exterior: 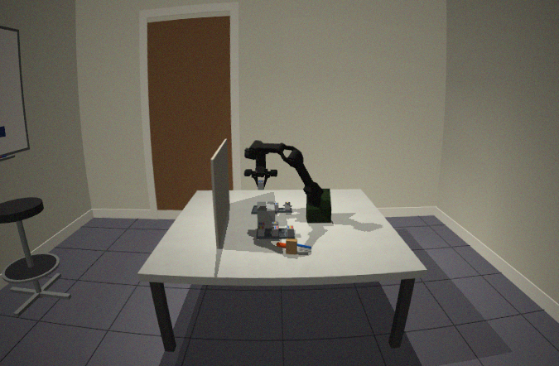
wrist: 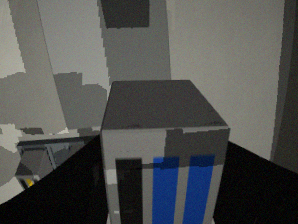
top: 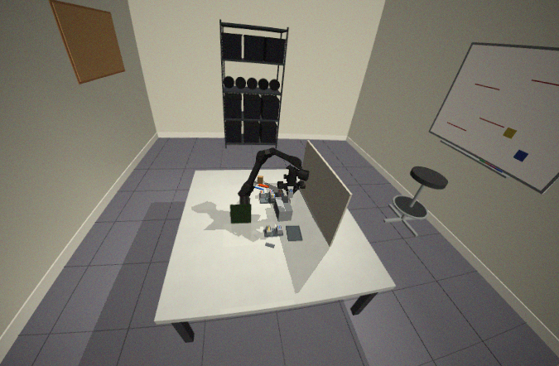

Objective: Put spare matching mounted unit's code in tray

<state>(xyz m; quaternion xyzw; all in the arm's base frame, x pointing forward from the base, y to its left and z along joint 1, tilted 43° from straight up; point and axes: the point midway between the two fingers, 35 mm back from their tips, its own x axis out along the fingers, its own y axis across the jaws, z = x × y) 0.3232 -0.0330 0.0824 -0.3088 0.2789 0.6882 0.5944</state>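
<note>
Right now my gripper tip is 40 mm short of the flat grey tray, 170 mm to the left of it and 200 mm above it. Also, from my gripper tip: beige panel: 210 mm ahead, 70 mm to the left, 20 mm above; then pen: 250 mm behind, 330 mm to the left, 200 mm below; then grey mounted unit: 30 mm behind, 30 mm to the left, 150 mm below.
</note>
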